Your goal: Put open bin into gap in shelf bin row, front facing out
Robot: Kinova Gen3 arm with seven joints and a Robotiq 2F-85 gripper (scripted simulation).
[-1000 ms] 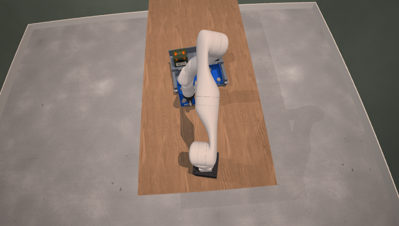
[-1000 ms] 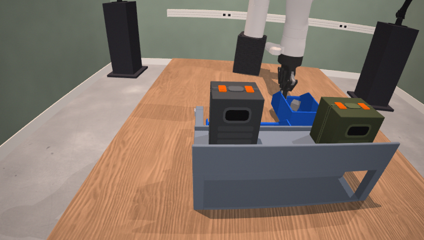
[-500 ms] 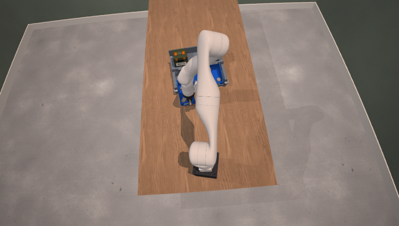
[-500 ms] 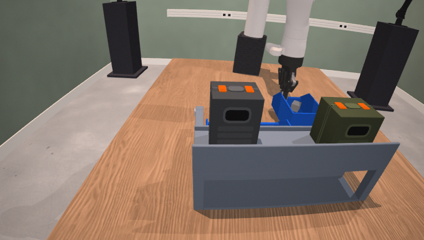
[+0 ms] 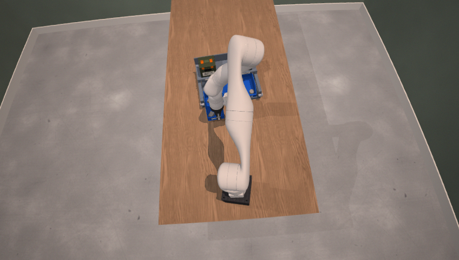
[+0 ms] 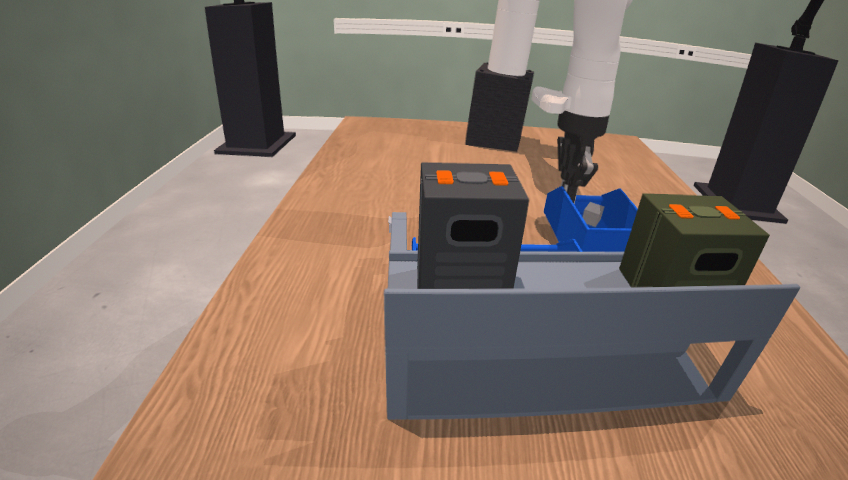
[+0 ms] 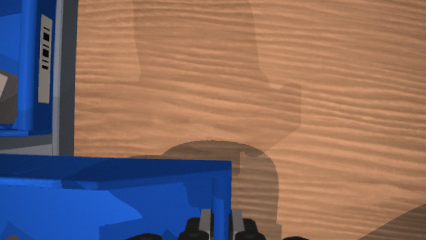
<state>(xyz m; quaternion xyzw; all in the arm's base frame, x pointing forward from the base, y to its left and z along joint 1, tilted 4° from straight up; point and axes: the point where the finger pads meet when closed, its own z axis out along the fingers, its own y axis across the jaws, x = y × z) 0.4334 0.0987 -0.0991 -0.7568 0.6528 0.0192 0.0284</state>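
Right now my hand is 120 mm short of the grey part, 60 mm to the right of it and 30 mm above it. From my hand the other things lie so: grey shelf: 240 mm ahead, 60 mm to the right.
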